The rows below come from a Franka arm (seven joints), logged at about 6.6 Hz.
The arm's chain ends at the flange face. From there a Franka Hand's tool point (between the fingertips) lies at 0.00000 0.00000 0.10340 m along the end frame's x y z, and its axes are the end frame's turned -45 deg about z.
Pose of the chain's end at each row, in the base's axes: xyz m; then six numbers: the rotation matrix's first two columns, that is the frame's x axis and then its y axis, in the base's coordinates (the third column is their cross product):
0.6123 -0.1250 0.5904 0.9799 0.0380 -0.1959 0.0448 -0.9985 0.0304
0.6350 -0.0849 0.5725 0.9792 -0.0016 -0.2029 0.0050 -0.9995 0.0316
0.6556 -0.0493 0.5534 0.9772 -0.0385 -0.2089 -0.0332 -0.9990 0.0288
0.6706 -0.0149 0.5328 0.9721 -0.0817 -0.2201 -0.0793 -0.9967 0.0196
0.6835 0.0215 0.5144 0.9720 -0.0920 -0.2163 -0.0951 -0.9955 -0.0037
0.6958 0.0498 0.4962 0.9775 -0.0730 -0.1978 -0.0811 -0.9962 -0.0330
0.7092 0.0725 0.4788 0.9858 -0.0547 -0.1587 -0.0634 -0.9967 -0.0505
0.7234 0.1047 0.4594 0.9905 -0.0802 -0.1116 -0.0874 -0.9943 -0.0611
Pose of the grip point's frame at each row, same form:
0.5922 -0.1290 0.4891 0.6612 0.7329 -0.1600 0.7246 -0.6792 -0.1170
0.6140 -0.0882 0.4713 0.6889 0.7056 -0.1658 0.6959 -0.7079 -0.1211
0.6339 -0.0515 0.4523 0.7145 0.6792 -0.1681 0.6675 -0.7336 -0.1273
0.6478 -0.0151 0.4319 0.7435 0.6470 -0.1695 0.6313 -0.7625 -0.1418
0.6613 0.0240 0.4134 0.7546 0.6389 -0.1503 0.6201 -0.7690 -0.1556
0.6757 0.0548 0.3949 0.7485 0.6528 -0.1165 0.6339 -0.7560 -0.1632
0.6931 0.0787 0.3768 0.7419 0.6661 -0.0765 0.6522 -0.7435 -0.1479
0.7124 0.1120 0.3568 0.7622 0.6464 -0.0357 0.6386 -0.7598 -0.1221

